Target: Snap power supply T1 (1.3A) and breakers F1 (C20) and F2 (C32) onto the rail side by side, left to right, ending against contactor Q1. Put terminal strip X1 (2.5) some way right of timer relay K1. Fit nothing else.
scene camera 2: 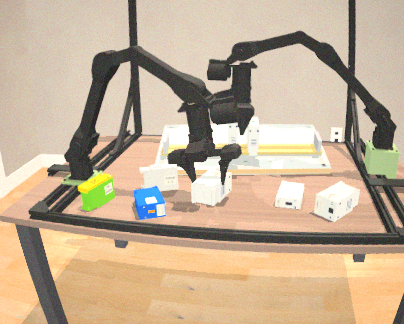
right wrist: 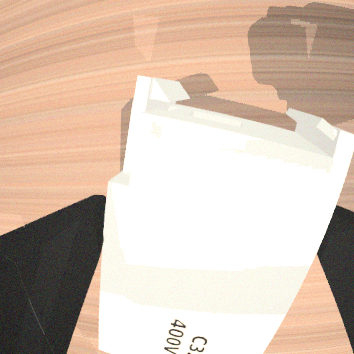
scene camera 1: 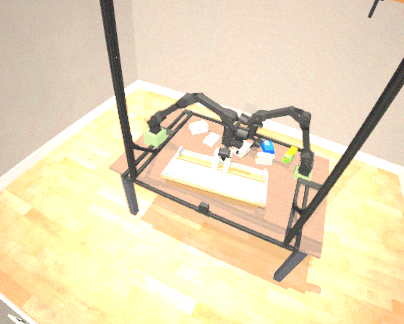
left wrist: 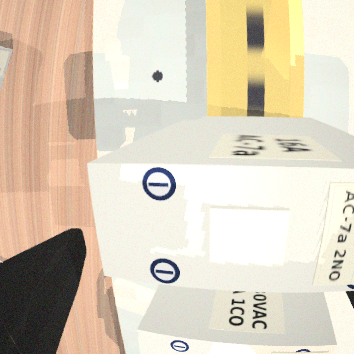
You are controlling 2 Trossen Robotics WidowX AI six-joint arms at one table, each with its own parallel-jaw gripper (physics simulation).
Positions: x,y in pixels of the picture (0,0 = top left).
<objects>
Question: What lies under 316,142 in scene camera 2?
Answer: A white baseplate with yellow rail.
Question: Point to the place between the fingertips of my right gripper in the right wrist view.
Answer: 212,211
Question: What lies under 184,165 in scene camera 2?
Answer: My right gripper.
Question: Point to a white terminal part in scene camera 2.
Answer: At 164,176
</objects>
